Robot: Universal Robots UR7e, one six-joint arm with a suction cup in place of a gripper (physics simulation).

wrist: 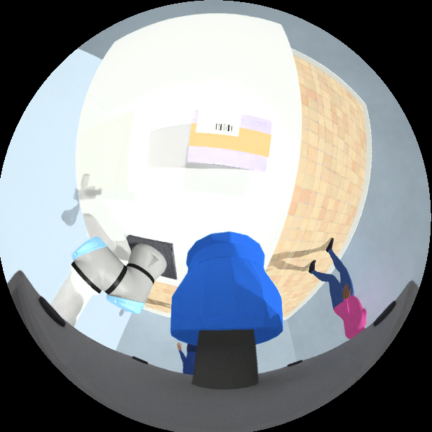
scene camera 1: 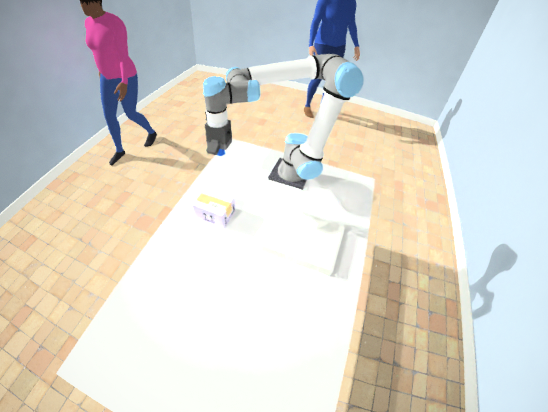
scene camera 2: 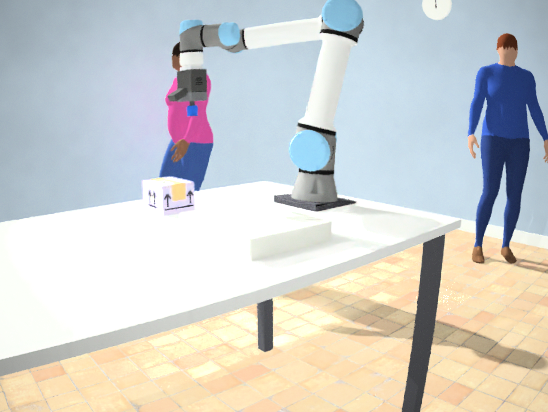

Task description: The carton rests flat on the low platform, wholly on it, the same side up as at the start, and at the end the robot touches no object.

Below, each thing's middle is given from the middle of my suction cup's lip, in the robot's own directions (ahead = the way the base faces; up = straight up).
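There is the carton (scene camera 2: 166,196), and my suction cup is now 26 cm above it, 10 cm short of it and 1 cm to the left of it.
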